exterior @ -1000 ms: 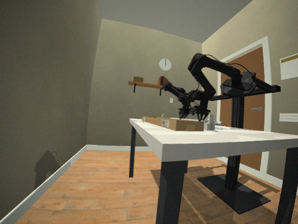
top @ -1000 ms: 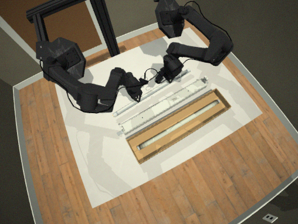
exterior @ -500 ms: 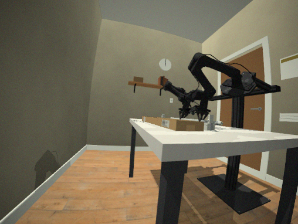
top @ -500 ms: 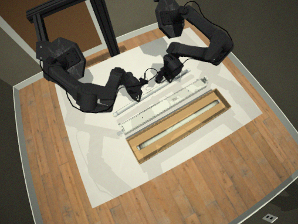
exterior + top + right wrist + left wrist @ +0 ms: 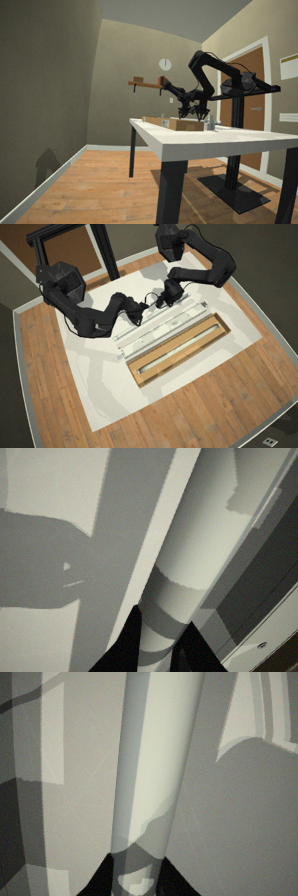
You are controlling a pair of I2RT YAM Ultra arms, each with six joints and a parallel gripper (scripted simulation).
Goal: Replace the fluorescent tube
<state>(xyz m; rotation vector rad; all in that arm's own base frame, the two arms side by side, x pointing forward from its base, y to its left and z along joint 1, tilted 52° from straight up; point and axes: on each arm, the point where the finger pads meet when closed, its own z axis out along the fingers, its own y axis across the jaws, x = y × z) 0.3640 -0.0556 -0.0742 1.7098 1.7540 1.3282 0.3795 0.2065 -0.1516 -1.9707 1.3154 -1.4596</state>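
My left hand is 1 cm short of the LED tube, 12 cm to the left of it and 1 cm above it. Also, from my left hand: brown carton (28 cm ahead, 8 cm to the right, 2 cm below); old fluorescent tube (27 cm ahead, 8 cm to the right, 3 cm below).
The LED tube is 12 cm to the left of my right hand, 1 cm below it and 1 cm behind it. From my right hand the other things lie so: brown carton: 25 cm ahead, 16 cm to the left, 2 cm below; then old fluorescent tube: 25 cm ahead, 16 cm to the left, 3 cm below.
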